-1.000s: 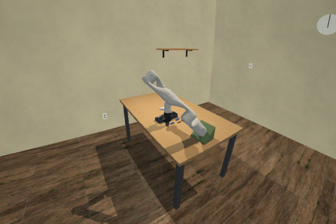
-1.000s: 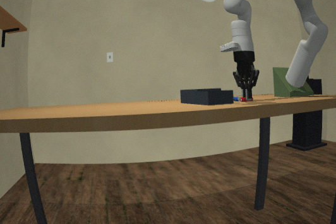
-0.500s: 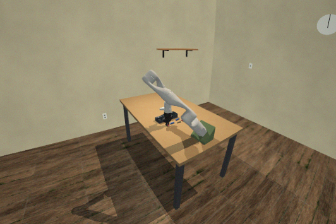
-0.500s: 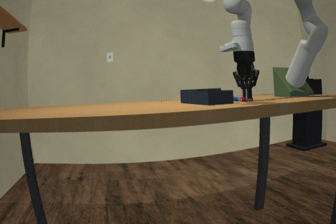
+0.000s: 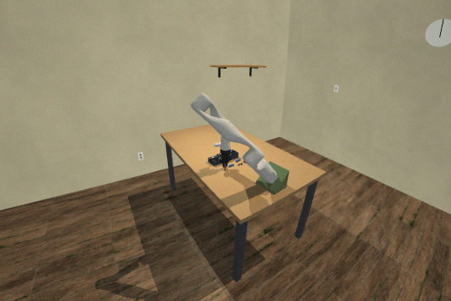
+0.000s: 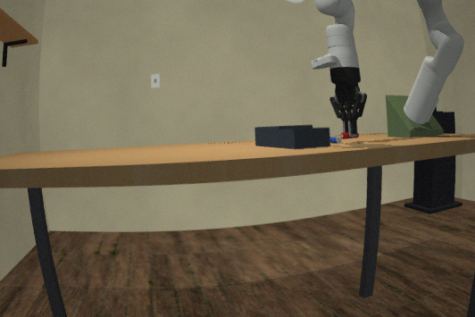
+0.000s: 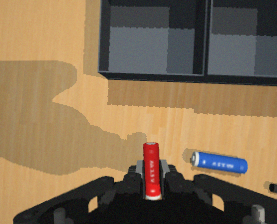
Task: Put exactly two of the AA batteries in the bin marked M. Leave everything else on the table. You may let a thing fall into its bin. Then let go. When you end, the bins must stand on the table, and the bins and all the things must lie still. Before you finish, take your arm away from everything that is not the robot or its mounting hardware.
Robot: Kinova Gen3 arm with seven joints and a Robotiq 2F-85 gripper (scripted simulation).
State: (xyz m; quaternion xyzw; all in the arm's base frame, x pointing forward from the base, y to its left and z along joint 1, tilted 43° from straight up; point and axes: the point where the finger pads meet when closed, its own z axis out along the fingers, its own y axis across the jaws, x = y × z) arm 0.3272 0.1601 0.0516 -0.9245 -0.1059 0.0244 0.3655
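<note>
The dark bin is 13 cm ahead of my hand, 7 cm to the right of it and 1 cm below it. From my hand the other things lie so: red AA battery (20 cm to the right, 3 cm below); then black screw (14 cm to the right, 3 cm below); then blue AA battery (6 cm to the right, 3 cm below, 1 cm ahead).
</note>
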